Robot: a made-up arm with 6 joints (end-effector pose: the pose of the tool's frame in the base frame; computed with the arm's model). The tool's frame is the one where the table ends. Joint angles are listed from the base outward.
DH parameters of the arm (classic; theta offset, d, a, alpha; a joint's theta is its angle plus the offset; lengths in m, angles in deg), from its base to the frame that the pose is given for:
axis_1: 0 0.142 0 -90
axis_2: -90 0 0.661 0
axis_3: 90 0.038 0 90
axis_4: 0 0.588 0 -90
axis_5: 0 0 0 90
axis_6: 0 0.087 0 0
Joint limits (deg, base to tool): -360..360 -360..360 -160..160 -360..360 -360..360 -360..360
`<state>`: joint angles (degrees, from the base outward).
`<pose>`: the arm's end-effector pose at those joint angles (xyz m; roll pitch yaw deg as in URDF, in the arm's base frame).
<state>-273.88 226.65 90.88 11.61 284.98 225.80</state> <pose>-0.0856 -0.9500 0.0830 121.62 31.23 26.39</pose>
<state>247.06 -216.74 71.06 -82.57 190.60 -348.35</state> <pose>0.0053 -0.1258 -0.8039 36.59 6.09 -13.44</pose>
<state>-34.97 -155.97 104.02 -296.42 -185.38 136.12</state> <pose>-0.5163 0.4164 -0.1498 126.32 11.29 69.14</pose>
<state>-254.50 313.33 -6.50 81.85 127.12 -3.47</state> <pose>0.1387 -0.8992 0.9244 -108.22 29.83 61.29</pose>
